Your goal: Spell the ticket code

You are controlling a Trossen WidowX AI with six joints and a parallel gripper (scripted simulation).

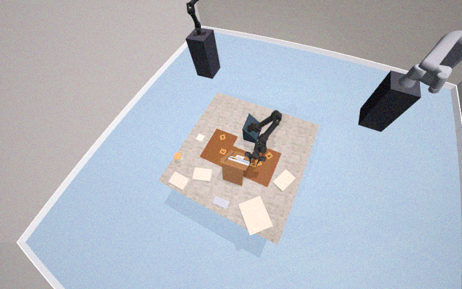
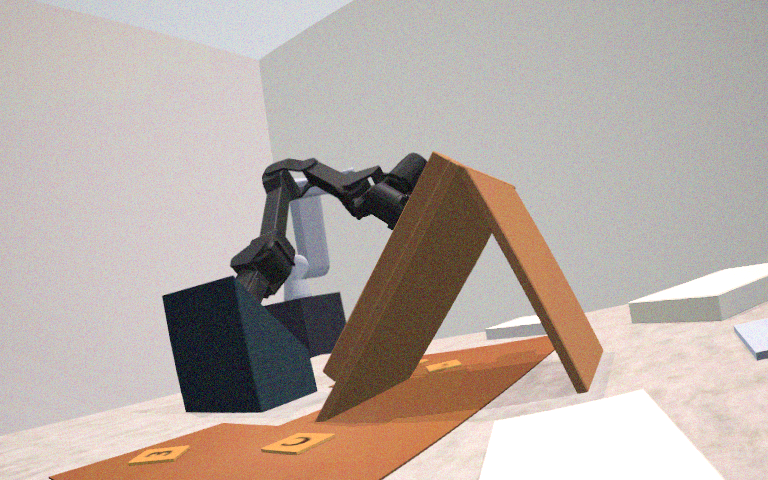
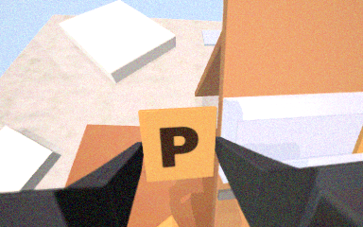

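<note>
The orange tile marked 5 lies 1 cm ahead of my gripper tip and 19 cm to the right of it. From my gripper tip the other things lie so: j tile: 10 cm behind, 2 cm to the left, 17 cm below; white ticket: 5 cm behind, 16 cm to the right, 7 cm below; orange tile marked p: right at my gripper tip.
</note>
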